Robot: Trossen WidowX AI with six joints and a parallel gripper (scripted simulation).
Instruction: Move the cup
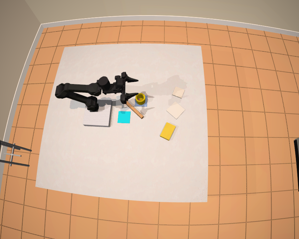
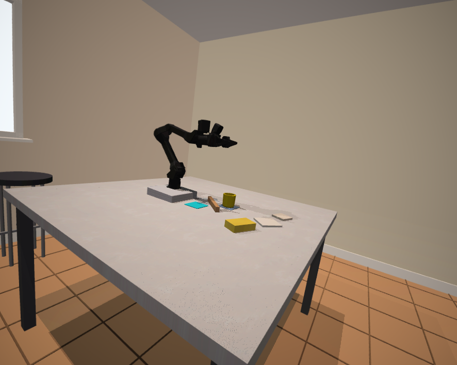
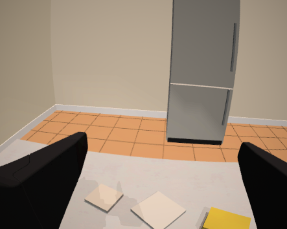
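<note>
My gripper tip is now 2 cm past the yellow cup, 6 cm to the right of it and 32 cm above it. Round my gripper tip: cyan pad 14 cm behind, 6 cm to the right, 36 cm below; then blue pad 1 cm behind, 6 cm to the left, 36 cm below; then wooden stick 7 cm behind, 35 cm below.
</note>
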